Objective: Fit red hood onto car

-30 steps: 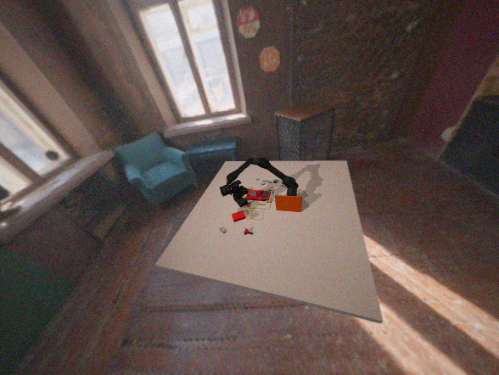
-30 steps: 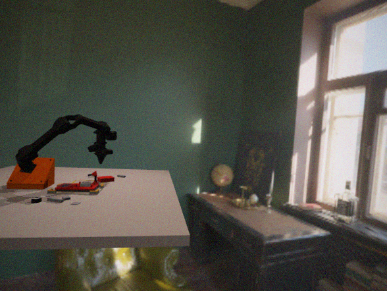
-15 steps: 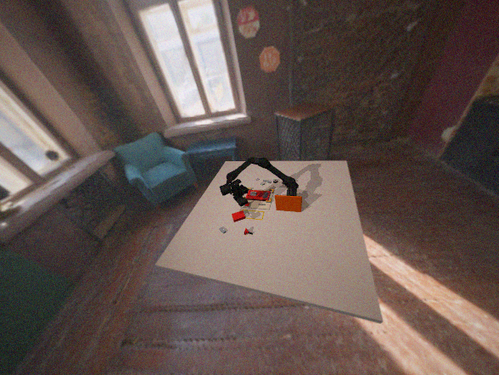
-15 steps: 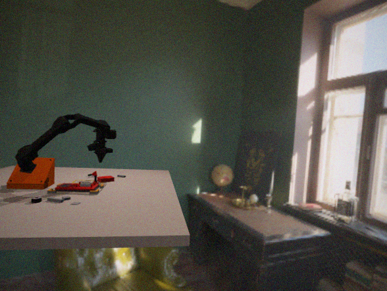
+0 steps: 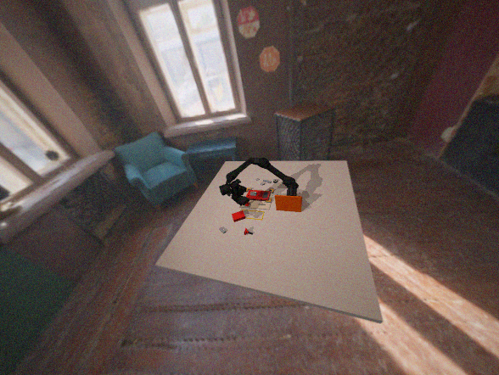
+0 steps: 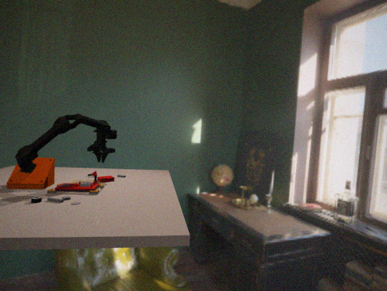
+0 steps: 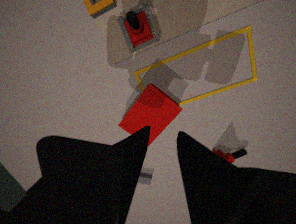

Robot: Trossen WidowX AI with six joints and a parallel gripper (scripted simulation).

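Right now the red hood is 3 cm ahead of my gripper tip, 2 cm to the left of it and 11 cm below it. Round my gripper tip: black wheel: 14 cm behind, 46 cm to the right, 12 cm below.
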